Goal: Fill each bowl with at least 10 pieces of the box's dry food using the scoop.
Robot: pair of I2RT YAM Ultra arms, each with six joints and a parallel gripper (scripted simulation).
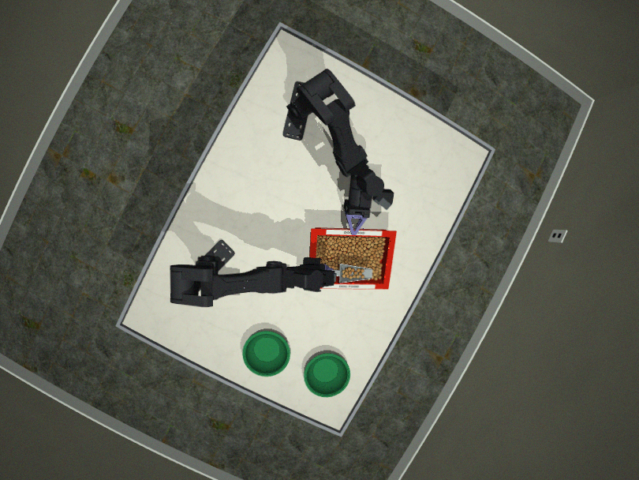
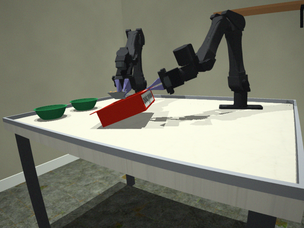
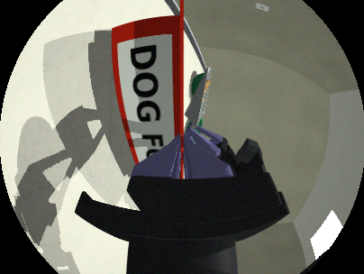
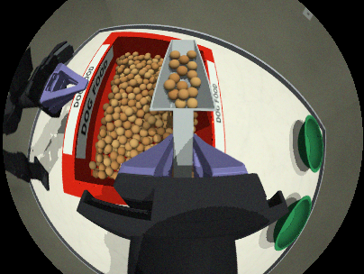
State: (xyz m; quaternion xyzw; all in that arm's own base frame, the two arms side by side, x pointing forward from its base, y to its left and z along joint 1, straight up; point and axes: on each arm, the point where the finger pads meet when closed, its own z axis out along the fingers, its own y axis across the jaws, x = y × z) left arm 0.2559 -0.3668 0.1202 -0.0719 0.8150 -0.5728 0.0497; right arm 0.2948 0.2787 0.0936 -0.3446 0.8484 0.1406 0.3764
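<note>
My right gripper is now 70 mm to the right of the box, 40 mm short of it and 20 mm above it. Round my right hand: grey scoop 40 mm ahead, 20 mm to the left, 10 mm above.
</note>
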